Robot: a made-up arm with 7 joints.
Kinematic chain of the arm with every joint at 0, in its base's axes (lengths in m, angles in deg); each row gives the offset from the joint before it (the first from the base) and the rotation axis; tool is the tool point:
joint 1: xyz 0 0 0.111 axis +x
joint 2: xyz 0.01 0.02 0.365 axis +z
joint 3: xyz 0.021 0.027 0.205 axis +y
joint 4: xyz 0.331 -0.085 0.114 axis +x
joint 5: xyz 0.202 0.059 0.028 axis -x
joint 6: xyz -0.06 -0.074 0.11 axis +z
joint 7: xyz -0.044 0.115 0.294 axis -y
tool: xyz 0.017 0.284 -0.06
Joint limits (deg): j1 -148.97..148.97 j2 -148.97..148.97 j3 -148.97..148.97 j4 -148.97..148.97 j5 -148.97..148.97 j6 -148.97..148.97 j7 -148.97..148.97
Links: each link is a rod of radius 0.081 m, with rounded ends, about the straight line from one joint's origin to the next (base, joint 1, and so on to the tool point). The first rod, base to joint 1, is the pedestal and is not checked.
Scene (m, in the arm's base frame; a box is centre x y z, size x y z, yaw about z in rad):
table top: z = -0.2
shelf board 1: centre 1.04 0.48 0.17 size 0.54 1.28 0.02 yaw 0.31
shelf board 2: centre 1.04 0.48 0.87 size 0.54 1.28 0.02 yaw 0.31
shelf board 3: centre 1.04 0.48 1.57 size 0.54 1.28 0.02 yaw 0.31
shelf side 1: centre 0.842 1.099 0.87 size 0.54 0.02 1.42 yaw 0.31
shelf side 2: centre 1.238 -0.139 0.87 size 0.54 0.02 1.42 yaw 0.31
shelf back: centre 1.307 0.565 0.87 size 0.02 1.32 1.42 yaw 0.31
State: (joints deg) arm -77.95 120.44 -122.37 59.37 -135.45 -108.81 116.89
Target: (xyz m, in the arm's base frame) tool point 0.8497 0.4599 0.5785
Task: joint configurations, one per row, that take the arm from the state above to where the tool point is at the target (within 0.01 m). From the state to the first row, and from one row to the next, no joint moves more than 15 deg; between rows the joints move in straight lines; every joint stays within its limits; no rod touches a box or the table.
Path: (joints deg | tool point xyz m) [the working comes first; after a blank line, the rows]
Joints at the target: -68.87 127.88 -148.97 10.69 -85.97 -30.02 122.72
Straight joint move there: touches shelf side 1.

1: -67.51 106.38 -117.09 44.56 -126.25 -97.93 121.91 | 0.0258 1.3256 0.7650
2: -57.08 92.31 -111.82 29.76 -117.04 -87.04 126.93 | 0.2427 1.2029 0.9526
3: -46.64 78.25 -106.54 14.95 -107.84 -76.16 131.95 | 0.3780 0.8735 1.2406
4: -36.21 64.18 -101.26 0.15 -98.64 -65.27 136.97 | 0.2954 0.4188 1.4754
5: -25.77 50.12 -95.99 -14.66 -89.44 -54.39 141.99 | 0.0074 0.0312 1.5481
6: -39.77 62.48 -106.58 -12.49 -86.88 -44.04 138.10 | 0.0492 0.1780 1.4513
7: -53.78 74.84 -117.18 -10.33 -84.33 -33.68 134.22 | 0.1642 0.2917 1.3107
8: -67.78 87.21 -127.78 -8.16 -81.78 -23.33 130.33 | 0.3205 0.3756 1.1155
9: -81.79 99.57 -138.37 -5.99 -79.23 -12.98 126.45 | 0.4732 0.4113 0.8636
10: -95.79 111.94 -148.97 -3.82 -76.68 -2.63 122.56 | 0.5787 0.3731 0.5785
11: -82.33 119.91 -148.97 3.43 -81.33 -16.33 122.64 | 0.7409 0.3881 0.5726
12: -68.87 127.88 -148.97 10.69 -85.97 -30.02 122.72 | 0.8497 0.4599 0.5785

